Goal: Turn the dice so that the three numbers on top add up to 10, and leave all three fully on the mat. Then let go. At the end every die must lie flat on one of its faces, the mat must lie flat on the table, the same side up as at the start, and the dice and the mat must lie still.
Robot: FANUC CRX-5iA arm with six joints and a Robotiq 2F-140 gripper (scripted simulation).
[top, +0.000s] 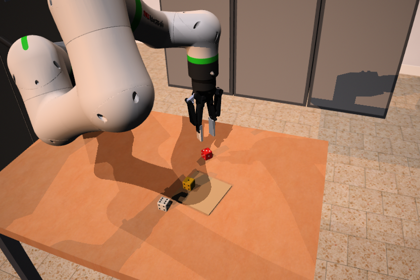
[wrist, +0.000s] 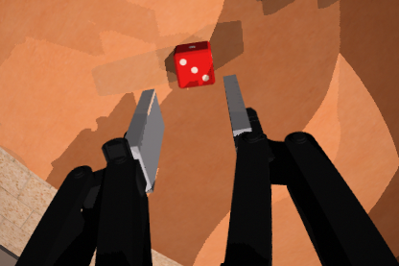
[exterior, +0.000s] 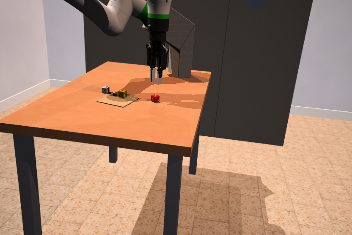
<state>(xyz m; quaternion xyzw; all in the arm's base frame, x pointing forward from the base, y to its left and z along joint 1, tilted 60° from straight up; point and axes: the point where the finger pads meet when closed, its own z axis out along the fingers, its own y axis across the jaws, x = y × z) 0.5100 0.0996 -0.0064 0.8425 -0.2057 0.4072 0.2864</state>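
Right now the red die is 11 cm below my hand. From my hand the other things lie so: white die (8 cm behind, 25 cm to the right, 11 cm below); then yellow die (2 cm behind, 16 cm to the right, 10 cm below); then tan mat (2 cm ahead, 17 cm to the right, 12 cm below).
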